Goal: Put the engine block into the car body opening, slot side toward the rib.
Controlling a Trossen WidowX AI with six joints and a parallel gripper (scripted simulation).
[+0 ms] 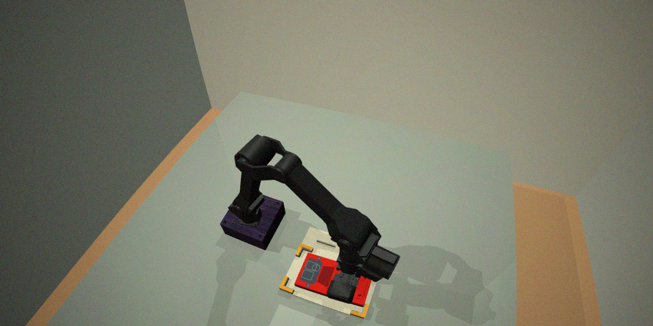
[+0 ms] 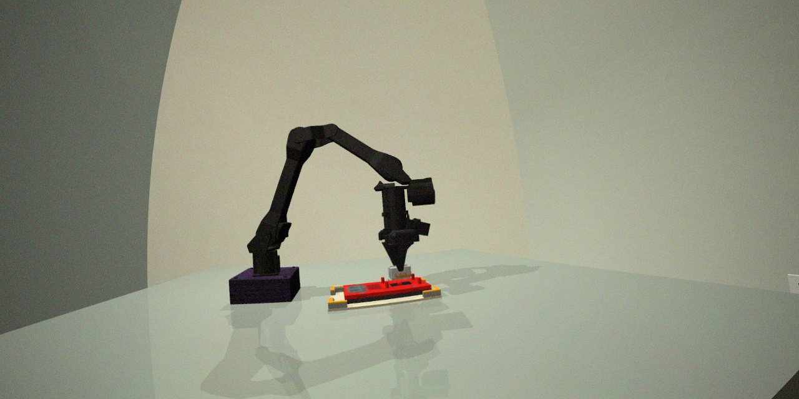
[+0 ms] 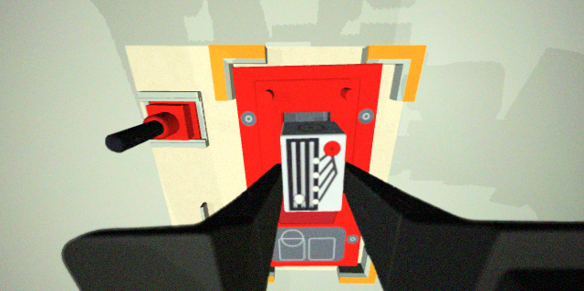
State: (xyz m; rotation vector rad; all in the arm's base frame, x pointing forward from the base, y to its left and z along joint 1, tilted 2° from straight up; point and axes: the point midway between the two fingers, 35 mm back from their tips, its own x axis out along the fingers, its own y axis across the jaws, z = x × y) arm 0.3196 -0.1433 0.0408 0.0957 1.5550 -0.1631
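Right now the black upright peg is 110 mm to the left of my gripper tip, 40 mm ahead of it and 20 mm below it. Also, from my gripper tip: engine block (10 mm below).
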